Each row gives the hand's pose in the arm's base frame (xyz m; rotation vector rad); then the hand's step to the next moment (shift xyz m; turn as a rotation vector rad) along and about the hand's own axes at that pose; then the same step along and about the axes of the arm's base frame.
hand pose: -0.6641 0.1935 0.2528 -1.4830 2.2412 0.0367
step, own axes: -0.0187 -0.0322 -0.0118 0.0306 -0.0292 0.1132
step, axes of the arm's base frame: 0.0302 -0.0005 0.0248 0.0556 -0.0090 -0.1069
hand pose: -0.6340 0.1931 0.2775 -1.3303 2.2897 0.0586
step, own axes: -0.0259 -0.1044 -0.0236 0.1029 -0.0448 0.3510
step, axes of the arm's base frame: 0.0877 -0.0403 0.0530 0.1314 -0.0104 -0.3441
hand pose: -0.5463 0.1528 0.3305 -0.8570 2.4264 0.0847
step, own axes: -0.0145 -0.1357 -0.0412 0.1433 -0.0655 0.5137
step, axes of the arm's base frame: 0.0701 -0.1093 0.0588 0.1970 -0.0111 -0.4998
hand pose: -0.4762 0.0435 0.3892 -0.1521 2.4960 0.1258
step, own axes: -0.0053 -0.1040 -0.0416 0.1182 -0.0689 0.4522
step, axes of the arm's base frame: -0.0058 -0.1077 0.0308 0.1813 -0.0203 -0.4358
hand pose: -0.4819 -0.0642 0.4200 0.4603 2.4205 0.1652
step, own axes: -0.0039 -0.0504 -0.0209 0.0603 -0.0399 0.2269
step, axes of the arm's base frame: -0.0247 -0.0483 0.0067 0.0888 -0.0148 -0.2205
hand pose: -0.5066 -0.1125 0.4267 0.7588 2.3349 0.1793
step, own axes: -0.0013 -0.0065 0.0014 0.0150 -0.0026 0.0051
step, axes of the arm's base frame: -0.0014 -0.0062 -0.0024 -0.0071 0.0060 -0.0131
